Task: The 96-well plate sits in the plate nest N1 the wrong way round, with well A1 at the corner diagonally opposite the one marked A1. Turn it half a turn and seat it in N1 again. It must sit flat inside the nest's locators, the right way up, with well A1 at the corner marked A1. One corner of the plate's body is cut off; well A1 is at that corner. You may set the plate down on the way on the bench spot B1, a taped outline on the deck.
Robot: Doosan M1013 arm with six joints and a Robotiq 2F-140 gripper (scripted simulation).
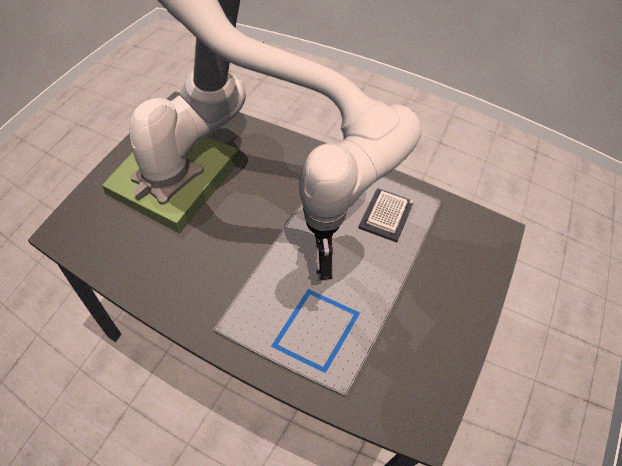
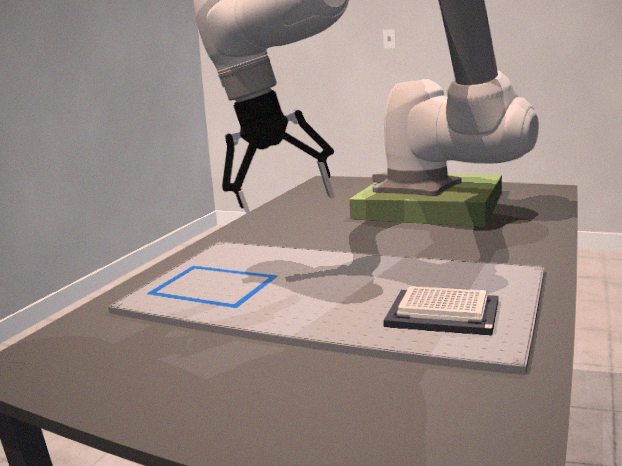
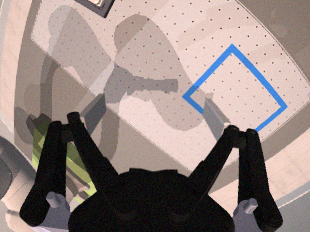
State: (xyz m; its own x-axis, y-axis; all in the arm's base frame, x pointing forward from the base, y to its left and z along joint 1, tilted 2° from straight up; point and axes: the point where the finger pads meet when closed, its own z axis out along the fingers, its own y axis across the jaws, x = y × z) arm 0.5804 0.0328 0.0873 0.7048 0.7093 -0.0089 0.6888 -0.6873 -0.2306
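Right now the white 96-well plate is 300 mm to the left of my hand, 120 mm below it and 20 mm ahead of it. Also, from my hand: pale A1 mark (390 mm to the left, 130 mm below, 60 mm ahead); then dark plate nest N1 (300 mm to the left, 130 mm below, 20 mm ahead).
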